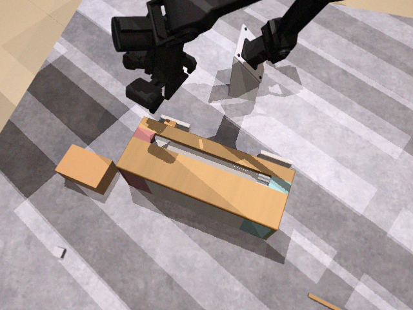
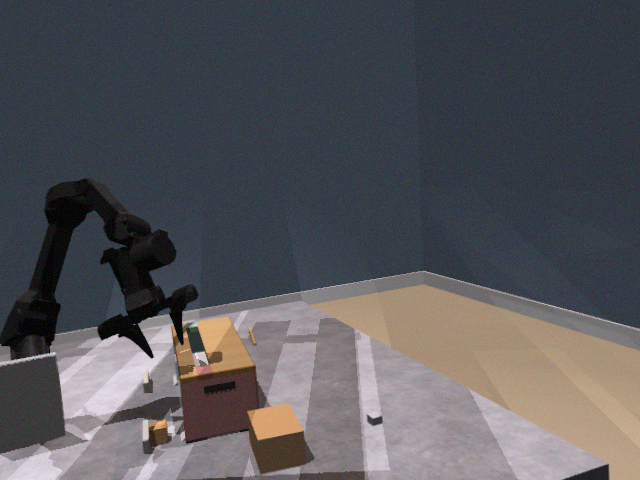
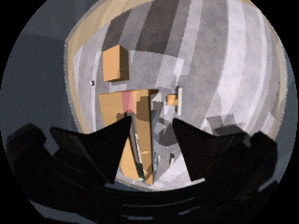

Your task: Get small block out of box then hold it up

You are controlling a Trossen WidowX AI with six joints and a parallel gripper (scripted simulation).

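The block is 16 cm below my gripper tip and 3 cm behind it. Also, from my gripper tip: box 14 cm to the left, 11 cm below, 7 cm ahead; then thin stick 50 cm to the left, 33 cm ahead, 17 cm below.
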